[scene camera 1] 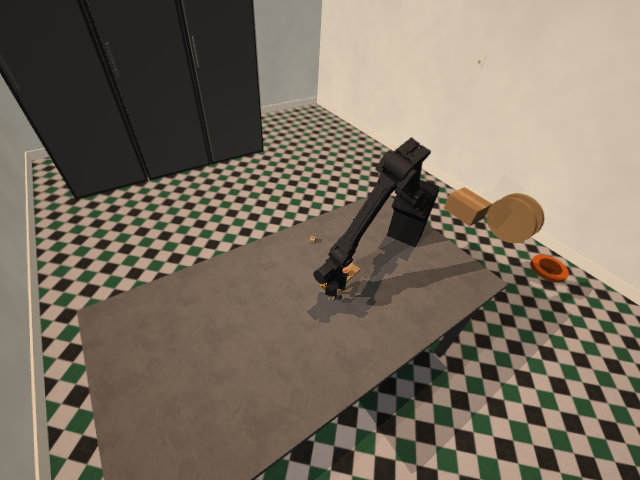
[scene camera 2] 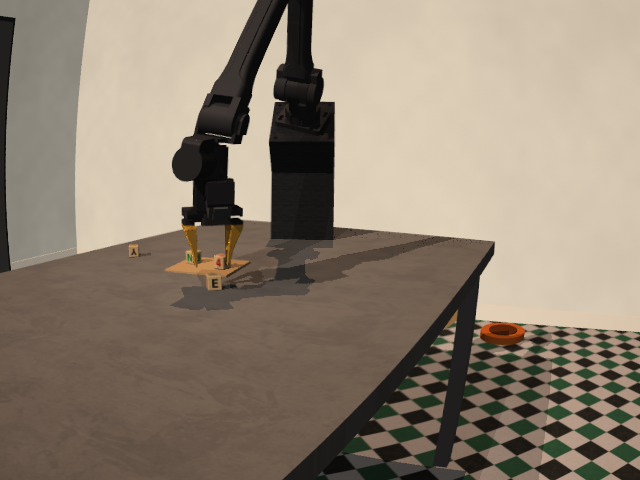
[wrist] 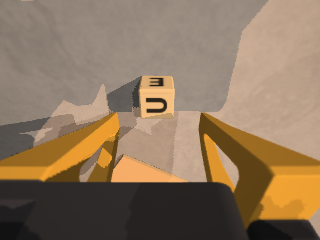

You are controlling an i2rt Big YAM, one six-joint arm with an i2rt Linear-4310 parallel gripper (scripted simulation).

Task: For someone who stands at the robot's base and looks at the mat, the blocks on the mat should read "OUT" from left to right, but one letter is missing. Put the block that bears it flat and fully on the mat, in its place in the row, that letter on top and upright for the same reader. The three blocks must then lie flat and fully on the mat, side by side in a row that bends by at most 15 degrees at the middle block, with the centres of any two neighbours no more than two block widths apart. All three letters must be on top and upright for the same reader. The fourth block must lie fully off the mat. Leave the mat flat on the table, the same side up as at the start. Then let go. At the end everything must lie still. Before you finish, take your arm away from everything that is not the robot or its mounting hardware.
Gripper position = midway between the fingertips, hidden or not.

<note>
In view: the gripper (scene camera 2: 211,265) and a tan mat (scene camera 2: 207,265).
The tan mat shows as well in the wrist view (wrist: 128,169). The gripper shows as well in the wrist view (wrist: 159,120).
</note>
